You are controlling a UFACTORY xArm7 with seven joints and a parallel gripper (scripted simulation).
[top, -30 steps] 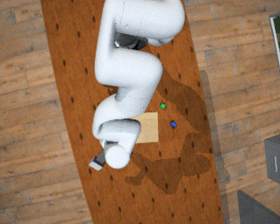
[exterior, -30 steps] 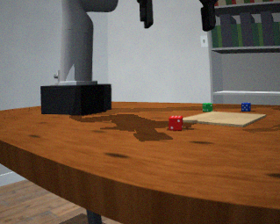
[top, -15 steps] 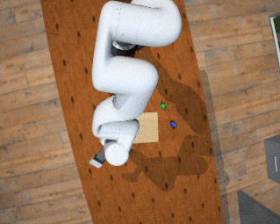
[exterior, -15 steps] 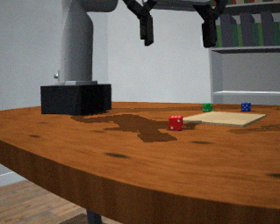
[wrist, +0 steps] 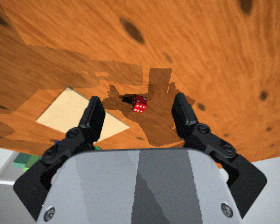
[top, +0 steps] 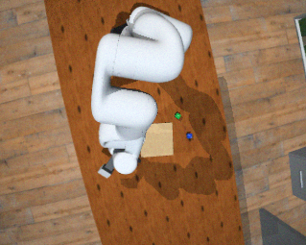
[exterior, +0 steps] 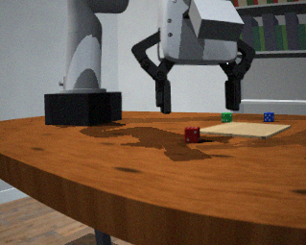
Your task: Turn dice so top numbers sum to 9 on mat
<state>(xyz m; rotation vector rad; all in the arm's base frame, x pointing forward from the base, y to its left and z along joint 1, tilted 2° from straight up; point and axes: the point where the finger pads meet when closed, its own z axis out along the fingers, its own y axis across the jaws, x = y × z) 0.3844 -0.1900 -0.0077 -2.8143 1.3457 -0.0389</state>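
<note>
The red die lies 2 cm behind my hand, 3 cm to the left of it and 4 cm below it. From my hand the other things lie so: blue die: 6 cm ahead, 29 cm to the left, 4 cm below; tan mat: 3 cm ahead, 15 cm to the left, 5 cm below; green die: 4 cm behind, 27 cm to the left, 4 cm below.
</note>
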